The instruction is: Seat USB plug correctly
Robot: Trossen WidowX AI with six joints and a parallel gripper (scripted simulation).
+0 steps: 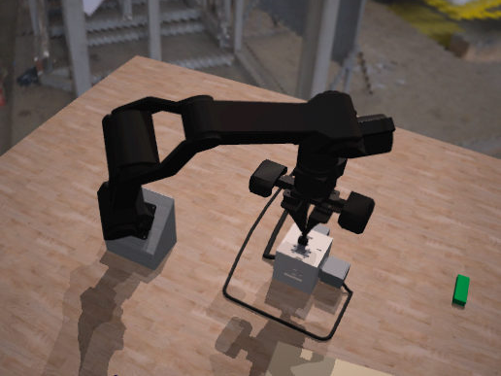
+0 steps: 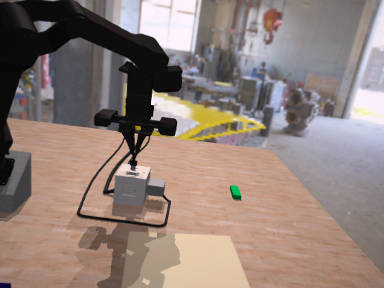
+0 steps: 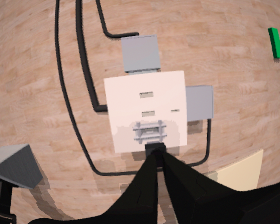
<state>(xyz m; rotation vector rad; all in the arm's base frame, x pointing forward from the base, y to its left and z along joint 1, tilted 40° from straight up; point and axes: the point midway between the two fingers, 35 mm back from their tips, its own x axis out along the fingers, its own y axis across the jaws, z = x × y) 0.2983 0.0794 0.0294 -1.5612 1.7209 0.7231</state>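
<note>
My gripper tip is now 60 mm above the USB socket. Round my gripper tip: black USB plug (20 mm below); pale mat (210 mm to the right, 130 mm ahead, 120 mm below); green block (300 mm ahead, 120 mm below, 90 mm to the left).
</note>
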